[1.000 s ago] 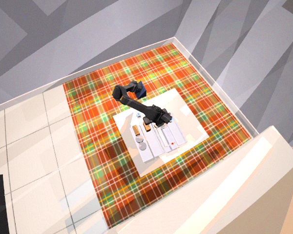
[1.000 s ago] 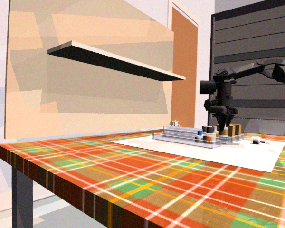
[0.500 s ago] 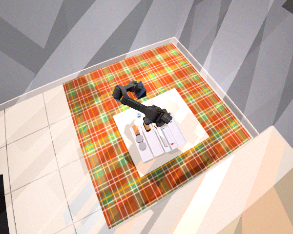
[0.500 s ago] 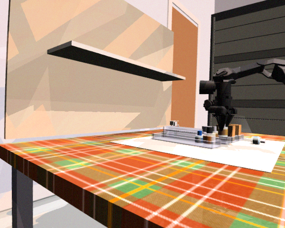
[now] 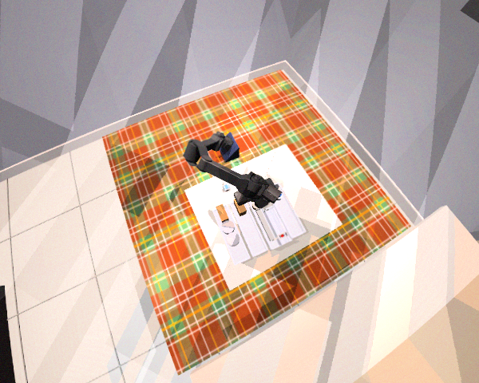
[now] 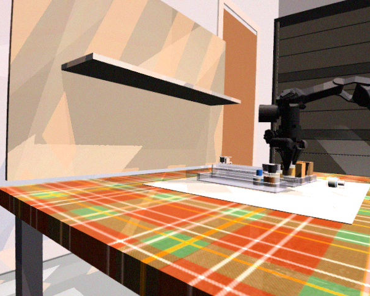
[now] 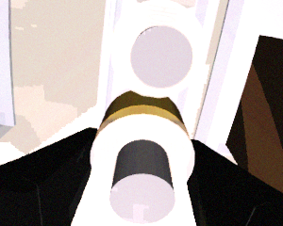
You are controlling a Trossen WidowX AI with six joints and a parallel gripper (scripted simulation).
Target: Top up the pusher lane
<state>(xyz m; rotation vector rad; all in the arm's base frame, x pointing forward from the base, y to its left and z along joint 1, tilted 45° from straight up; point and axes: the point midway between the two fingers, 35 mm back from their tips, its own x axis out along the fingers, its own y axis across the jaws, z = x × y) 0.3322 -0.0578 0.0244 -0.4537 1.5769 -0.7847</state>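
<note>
The small loose jar is 140 mm behind my gripper tip, 80 mm to the right of it and 40 mm below it. From my gripper tip the other things lie so: lane rack: 150 mm ahead, 30 mm below.
</note>
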